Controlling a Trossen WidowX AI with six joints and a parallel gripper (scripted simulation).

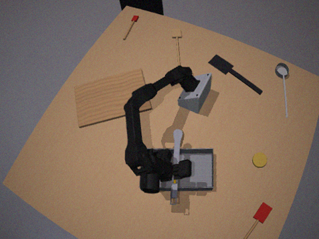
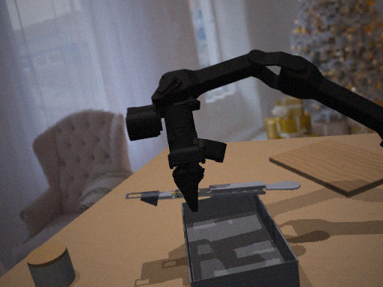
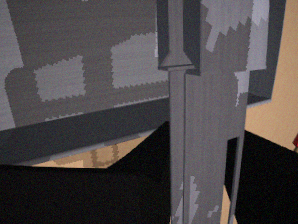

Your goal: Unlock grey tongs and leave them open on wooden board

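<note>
My gripper tip is 30 mm short of the yellow lock piece and 30 mm below it. From my gripper tip the other things lie so: wooden board (200 mm behind, 510 mm to the right, 100 mm below); then grey roasting tin (40 mm behind, 40 mm to the right, 80 mm below); then red-headed spatula (10 mm ahead, 380 mm to the left, 100 mm below).
</note>
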